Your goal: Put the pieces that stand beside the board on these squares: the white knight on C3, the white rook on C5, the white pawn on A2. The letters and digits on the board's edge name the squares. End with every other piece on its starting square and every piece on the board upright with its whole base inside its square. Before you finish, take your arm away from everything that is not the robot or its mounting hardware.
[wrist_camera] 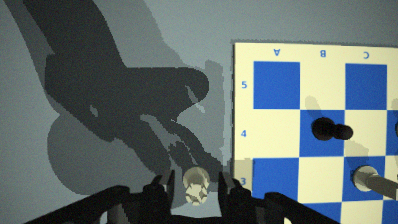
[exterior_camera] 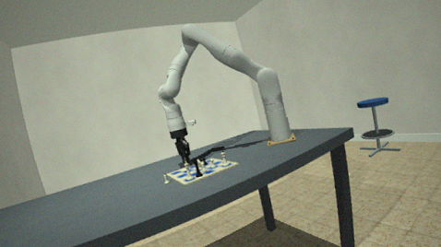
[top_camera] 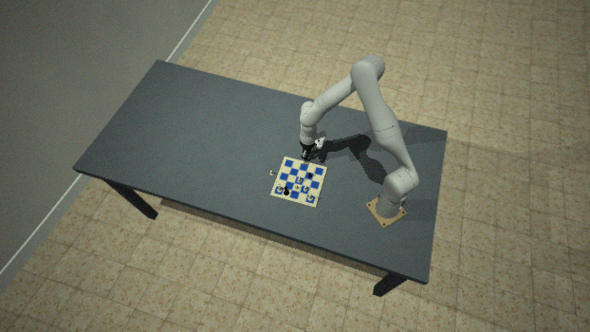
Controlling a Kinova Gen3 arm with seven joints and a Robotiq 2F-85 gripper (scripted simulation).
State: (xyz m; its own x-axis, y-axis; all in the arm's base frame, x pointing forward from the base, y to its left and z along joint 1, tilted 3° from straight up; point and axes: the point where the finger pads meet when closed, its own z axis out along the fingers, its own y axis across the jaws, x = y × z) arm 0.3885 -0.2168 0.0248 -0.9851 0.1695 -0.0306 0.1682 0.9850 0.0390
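My gripper is now 1 cm above the white rook. The rest, counted from my hand: white king: 10 cm ahead, 20 cm to the left, 1 cm above; then black pawn: 3 cm behind, 11 cm to the left, 1 cm below; then chessboard: 2 cm ahead, 14 cm to the left, 2 cm below.
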